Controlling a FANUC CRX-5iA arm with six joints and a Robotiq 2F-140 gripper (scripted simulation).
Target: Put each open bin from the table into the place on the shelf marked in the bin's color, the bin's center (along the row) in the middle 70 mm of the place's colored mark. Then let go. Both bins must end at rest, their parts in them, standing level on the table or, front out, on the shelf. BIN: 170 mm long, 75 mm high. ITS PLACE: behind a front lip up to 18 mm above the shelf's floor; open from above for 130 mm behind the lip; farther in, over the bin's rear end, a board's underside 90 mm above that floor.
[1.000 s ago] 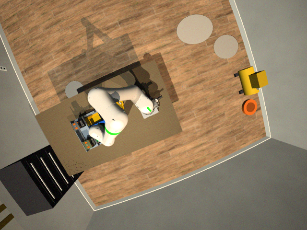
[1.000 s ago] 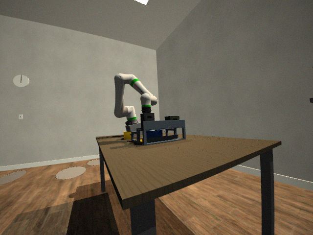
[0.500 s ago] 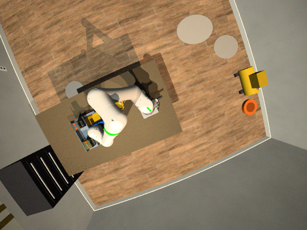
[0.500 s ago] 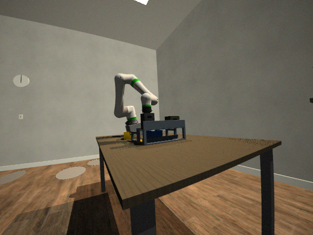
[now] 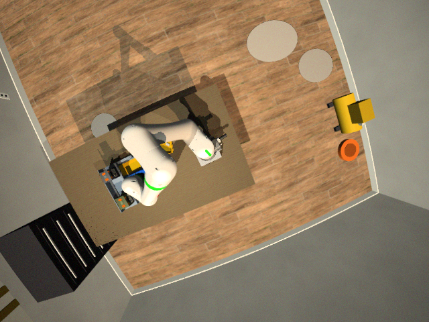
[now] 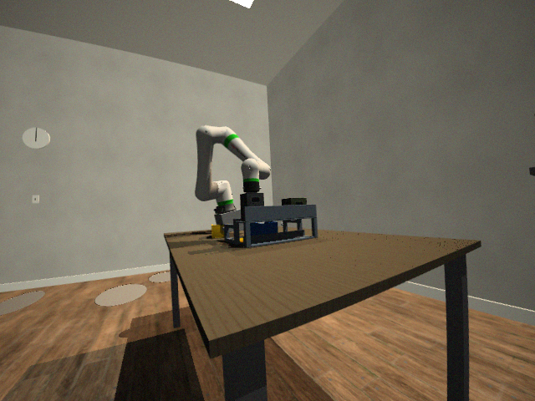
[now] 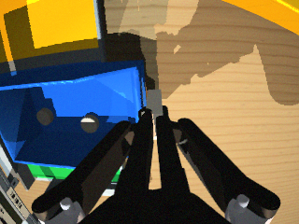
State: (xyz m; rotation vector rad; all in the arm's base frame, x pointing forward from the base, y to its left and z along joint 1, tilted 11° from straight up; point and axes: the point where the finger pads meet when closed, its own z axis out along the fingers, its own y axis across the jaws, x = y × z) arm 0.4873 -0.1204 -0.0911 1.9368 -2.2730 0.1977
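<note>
Now: hand 10 cm short of the blue bin and 2 cm to the left of it. From my hand the other things lie so: blue mark (15 cm ahead, 3 cm to the right, 4 cm below); green mark (17 cm ahead, 8 cm to the left, 4 cm below); yellow mark (14 cm ahead, 14 cm to the right, 4 cm below).
</note>
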